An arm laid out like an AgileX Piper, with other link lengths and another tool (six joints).
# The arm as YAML. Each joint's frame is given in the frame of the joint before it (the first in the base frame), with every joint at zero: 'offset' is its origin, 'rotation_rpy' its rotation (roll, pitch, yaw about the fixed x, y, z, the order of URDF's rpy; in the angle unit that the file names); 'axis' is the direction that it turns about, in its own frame. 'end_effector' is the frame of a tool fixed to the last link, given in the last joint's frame.
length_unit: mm
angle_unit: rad
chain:
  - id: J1
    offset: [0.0, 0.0, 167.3]
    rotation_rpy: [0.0, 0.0, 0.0]
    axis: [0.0, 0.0, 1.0]
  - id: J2
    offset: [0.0, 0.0, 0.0]
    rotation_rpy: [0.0, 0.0, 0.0]
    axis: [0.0, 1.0, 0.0]
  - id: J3
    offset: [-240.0, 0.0, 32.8]
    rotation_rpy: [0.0, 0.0, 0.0]
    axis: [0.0, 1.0, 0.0]
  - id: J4
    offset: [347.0, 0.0, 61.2]
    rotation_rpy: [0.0, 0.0, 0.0]
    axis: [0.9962, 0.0, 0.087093]
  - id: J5
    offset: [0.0, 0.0, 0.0]
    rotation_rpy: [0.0, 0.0, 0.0]
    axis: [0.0, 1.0, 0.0]
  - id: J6
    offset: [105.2, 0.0, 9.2]
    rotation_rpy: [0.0, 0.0, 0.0]
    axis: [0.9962, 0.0, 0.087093]
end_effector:
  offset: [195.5, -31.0, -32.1]
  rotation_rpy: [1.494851, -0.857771, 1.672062]
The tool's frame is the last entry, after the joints.
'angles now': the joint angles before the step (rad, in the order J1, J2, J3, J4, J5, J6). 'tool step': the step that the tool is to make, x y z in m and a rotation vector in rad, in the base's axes. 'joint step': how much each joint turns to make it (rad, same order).
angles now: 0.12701 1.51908 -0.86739 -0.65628 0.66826 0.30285
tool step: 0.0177 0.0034 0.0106 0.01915 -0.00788 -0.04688
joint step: 0.00014 0.06423 -0.10959 0.03489 0.04667 0.00621
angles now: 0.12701 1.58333 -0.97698 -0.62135 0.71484 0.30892
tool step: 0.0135 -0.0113 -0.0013 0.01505 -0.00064 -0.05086
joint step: -0.03529 0.07293 -0.08540 0.02142 0.01193 -0.00108
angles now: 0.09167 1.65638 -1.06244 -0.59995 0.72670 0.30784
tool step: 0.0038 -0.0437 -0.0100 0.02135 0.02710 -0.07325
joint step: -0.11555 0.08340 -0.08424 0.06091 -0.00286 -0.08278
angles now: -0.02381 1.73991 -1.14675 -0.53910 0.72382 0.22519
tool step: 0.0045 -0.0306 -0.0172 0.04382 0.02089 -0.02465
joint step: -0.09830 0.07858 -0.06748 0.09508 -0.02869 -0.12426
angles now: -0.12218 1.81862 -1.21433 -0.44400 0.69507 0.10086
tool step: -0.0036 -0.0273 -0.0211 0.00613 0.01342 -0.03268
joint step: -0.06321 0.06642 -0.02519 0.00525 -0.03651 -0.02238
